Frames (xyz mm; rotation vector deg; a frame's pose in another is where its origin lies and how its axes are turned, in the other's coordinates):
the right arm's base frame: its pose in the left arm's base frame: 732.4 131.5 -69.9 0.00 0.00 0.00
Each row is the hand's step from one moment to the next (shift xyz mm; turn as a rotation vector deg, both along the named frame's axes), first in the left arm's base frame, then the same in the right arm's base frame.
Working: the left arm's base frame: its pose in the right arm's base frame: -732.4 -131.5 69.9 0.00 0.00 0.00

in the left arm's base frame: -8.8 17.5 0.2 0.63 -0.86 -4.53
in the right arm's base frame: -8.8 17.5 0.2 0.63 -0.86 -4.53
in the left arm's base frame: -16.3 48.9 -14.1 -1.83 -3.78 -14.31
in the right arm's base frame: -16.3 48.9 -14.1 -1.83 -3.78 -14.31
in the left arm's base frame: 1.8 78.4 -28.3 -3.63 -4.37 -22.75
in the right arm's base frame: 1.8 78.4 -28.3 -3.63 -4.37 -22.75
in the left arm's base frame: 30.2 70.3 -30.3 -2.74 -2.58 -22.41
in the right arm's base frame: 30.2 70.3 -30.3 -2.74 -2.58 -22.41
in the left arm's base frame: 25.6 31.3 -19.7 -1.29 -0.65 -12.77
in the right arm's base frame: 25.6 31.3 -19.7 -1.29 -0.65 -12.77
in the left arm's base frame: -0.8 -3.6 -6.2 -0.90 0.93 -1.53
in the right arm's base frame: -0.8 -3.6 -6.2 -0.90 0.93 -1.53
